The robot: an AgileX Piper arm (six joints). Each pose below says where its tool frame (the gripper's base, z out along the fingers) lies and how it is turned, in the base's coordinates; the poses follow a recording.
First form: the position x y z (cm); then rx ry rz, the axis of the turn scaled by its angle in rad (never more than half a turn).
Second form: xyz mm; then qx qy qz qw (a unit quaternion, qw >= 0). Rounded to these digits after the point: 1 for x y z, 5 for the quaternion.
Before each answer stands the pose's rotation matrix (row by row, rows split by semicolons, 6 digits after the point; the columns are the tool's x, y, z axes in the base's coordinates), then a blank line. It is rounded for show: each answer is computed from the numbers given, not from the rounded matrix.
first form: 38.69 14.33 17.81 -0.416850 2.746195 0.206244
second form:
-0.893806 -0.311680 0.322439; -0.260024 0.945988 0.193633; -0.365375 0.089228 -0.926574

386.9 143.3 178.1 -0.14729 0.97036 0.07288 0.17721
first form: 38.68 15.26 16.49 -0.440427 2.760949 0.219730
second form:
-0.895775 -0.326426 0.301716; -0.274596 0.940131 0.201870; -0.349548 0.097981 -0.931781

386.8 152.6 164.9 -0.15482 0.97053 0.07724 0.16776
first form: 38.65 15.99 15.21 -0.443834 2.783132 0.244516
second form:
-0.903467 -0.327817 0.276194; -0.274636 0.937383 0.214217; -0.329123 0.117685 -0.936925

386.5 159.9 152.1 -0.15498 0.97182 0.08538 0.15572
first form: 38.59 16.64 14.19 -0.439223 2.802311 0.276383
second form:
-0.911274 -0.324563 0.253452; -0.268797 0.935087 0.230998; -0.311974 0.142376 -0.939362

385.9 166.4 141.9 -0.15248 0.97285 0.09595 0.14530
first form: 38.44 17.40 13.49 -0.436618 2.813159 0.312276
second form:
-0.916100 -0.323659 0.236654; -0.263880 0.931082 0.251900; -0.301874 0.168317 -0.938372

384.4 174.0 134.9 -0.15099 0.97283 0.10799 0.13839
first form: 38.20 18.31 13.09 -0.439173 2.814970 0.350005
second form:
-0.917501 -0.327260 0.226035; -0.261942 0.924846 0.275766; -0.299295 0.193807 -0.934270

382.0 183.1 130.9 -0.15159 0.97168 0.12082 0.13516
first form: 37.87 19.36 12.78 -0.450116 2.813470 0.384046
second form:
-0.916521 -0.336197 0.216704; -0.265819 0.916786 0.298068; -0.298881 0.215581 -0.929621

378.7 193.6 127.8 -0.15517 0.96991 0.13240 0.13289
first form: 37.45 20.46 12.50 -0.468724 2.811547 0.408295
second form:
-0.913744 -0.349206 0.207669; -0.275711 0.908383 0.314362; -0.298420 0.229989 -0.926310

374.5 204.6 125.0 -0.16139 0.96804 0.14058 0.13070
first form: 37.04 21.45 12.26 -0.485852 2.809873 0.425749
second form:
-0.910945 -0.360740 0.200112; -0.285268 0.901263 0.326110; -0.297995 0.239983 -0.923909

370.4 214.5 122.6 -0.16711 0.96645 0.14644 0.12885
